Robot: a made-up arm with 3 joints. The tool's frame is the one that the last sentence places. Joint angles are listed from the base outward.
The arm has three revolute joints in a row. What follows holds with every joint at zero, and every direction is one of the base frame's.
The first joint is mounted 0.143 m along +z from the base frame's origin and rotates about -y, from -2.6 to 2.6 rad.
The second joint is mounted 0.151 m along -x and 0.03 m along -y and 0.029 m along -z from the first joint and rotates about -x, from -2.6 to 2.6 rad.
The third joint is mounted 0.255 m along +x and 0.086 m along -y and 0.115 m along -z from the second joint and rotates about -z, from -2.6 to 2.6 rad.
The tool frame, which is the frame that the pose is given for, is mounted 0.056 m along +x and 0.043 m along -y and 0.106 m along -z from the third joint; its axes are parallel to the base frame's.
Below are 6 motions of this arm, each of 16 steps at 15 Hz.
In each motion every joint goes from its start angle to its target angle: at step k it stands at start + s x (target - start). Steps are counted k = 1, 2, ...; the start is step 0. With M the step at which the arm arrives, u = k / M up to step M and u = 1 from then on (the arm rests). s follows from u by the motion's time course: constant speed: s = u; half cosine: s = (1 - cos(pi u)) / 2; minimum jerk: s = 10 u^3 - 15 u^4 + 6 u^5.
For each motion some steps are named. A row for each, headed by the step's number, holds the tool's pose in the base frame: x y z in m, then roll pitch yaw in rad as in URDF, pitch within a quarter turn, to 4 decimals.
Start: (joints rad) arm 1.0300 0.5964 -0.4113
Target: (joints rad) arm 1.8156 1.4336 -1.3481
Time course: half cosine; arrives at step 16
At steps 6, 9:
6: 0.1580 -0.2511 0.2770 -1.3300 -0.6284 0.5503
9: 0.0849 -0.2559 0.3085 -1.5329 -0.5359 0.4538

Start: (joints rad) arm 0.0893 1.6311 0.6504
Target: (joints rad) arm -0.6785 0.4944 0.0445
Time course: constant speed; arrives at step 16
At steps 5, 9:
5: 0.1410 -0.2849 0.1719 -1.2662 -0.2905 -0.1354
9: 0.1260 -0.2938 0.0668 -1.0273 0.0799 -0.1681

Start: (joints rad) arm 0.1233 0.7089 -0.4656
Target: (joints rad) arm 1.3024 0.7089 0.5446
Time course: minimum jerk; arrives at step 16
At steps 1, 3, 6, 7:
1: 0.1885 -0.2494 0.0338 -0.6997 0.1772 0.3519
3: 0.1932 -0.2518 0.0462 -0.7226 0.0947 0.3135
6: 0.2026 -0.2633 0.1071 -0.7653 -0.3215 0.1498
7: 0.1999 -0.2684 0.1349 -0.7445 -0.5245 0.0681

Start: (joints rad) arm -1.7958 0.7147 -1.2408
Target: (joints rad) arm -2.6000 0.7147 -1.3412
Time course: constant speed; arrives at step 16
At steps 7, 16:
7: -0.2277 -0.2084 0.0990 1.9979 -0.1066 2.3251
16: -0.2230 -0.2060 0.2059 2.3698 -0.4440 2.1898

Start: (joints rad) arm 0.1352 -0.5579 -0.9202
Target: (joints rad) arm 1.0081 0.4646 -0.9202
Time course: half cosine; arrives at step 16
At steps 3, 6, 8, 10, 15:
3: 0.2216 0.0103 -0.0723 0.1192 -0.4998 0.9401
6: 0.2605 -0.0425 -0.0280 -0.1987 -0.4268 1.0133
8: 0.2816 -0.0871 0.0234 -0.4509 -0.3671 1.0190
10: 0.2872 -0.1295 0.0833 -0.6890 -0.3262 0.9804
15: 0.2595 -0.1877 0.1808 -1.0325 -0.3264 0.8552

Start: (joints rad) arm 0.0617 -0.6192 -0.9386
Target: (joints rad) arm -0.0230 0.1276 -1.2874
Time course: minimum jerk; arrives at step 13
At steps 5, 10, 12, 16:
5: 0.1788 0.0017 -0.1062 0.1784 -0.3637 1.0148
10: 0.1582 -0.0901 -0.1061 -0.0048 0.0664 1.2584
12: 0.1555 -0.1015 -0.1034 -0.0133 0.1259 1.2866
16: 0.1553 -0.1020 -0.1032 -0.0136 0.1289 1.2880

